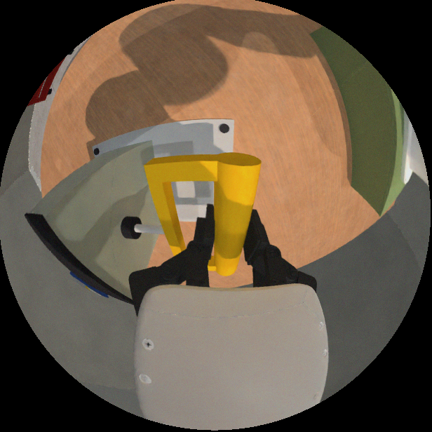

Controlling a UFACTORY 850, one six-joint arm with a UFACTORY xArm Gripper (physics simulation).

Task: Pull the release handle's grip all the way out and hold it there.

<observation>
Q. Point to a light grey base plate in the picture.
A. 200, 136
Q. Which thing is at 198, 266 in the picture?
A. The gripper.
</observation>
